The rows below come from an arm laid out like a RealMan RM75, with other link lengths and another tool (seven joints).
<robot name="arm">
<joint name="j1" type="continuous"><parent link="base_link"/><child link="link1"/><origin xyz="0.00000 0.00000 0.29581"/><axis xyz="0 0 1"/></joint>
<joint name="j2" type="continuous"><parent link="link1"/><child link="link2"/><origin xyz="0.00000 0.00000 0.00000"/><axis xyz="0 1 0"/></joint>
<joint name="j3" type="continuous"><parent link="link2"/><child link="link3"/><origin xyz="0.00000 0.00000 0.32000"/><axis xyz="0 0 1"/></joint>
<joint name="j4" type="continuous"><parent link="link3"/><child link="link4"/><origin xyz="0.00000 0.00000 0.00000"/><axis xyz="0 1 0"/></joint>
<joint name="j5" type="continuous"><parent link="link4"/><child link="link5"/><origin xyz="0.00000 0.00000 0.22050"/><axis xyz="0 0 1"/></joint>
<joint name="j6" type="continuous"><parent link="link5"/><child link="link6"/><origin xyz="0.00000 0.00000 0.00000"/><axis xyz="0 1 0"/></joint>
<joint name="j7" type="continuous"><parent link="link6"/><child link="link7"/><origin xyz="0.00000 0.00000 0.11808"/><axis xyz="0 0 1"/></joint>
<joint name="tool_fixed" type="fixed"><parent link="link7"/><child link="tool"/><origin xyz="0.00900 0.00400 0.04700" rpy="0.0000 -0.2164 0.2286"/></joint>
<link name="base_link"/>
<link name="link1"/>
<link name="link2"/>
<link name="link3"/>
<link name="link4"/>
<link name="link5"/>
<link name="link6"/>
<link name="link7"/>
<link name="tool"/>
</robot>
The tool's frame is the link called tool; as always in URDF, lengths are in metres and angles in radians. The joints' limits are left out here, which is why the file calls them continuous.
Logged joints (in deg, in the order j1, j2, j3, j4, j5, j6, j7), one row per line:
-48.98 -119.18 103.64 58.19 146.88 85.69 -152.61
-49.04 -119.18 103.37 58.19 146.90 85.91 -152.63
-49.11 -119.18 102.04 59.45 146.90 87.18 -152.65
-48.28 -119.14 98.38 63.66 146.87 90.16 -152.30
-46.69 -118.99 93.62 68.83 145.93 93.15 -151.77
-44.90 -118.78 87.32 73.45 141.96 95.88 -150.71
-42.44 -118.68 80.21 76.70 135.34 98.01 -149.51
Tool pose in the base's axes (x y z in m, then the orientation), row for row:
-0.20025 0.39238 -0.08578 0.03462 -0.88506 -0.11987 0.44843
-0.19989 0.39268 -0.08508 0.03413 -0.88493 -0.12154 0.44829
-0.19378 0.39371 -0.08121 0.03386 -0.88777 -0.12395 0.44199
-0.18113 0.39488 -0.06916 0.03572 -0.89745 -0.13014 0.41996
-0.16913 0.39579 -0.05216 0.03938 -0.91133 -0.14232 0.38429
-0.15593 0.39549 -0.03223 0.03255 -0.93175 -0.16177 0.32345
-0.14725 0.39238 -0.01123 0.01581 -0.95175 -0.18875 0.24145
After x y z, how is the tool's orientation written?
As a quaternion, w x y z.
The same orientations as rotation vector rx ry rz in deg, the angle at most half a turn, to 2 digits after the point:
-155.89 -21.11 78.99
-155.92 -21.41 78.98
-156.44 -21.84 77.89
-157.97 -22.91 73.92
-160.05 -24.99 67.49
-164.33 -28.53 57.04
-169.61 -33.64 43.03

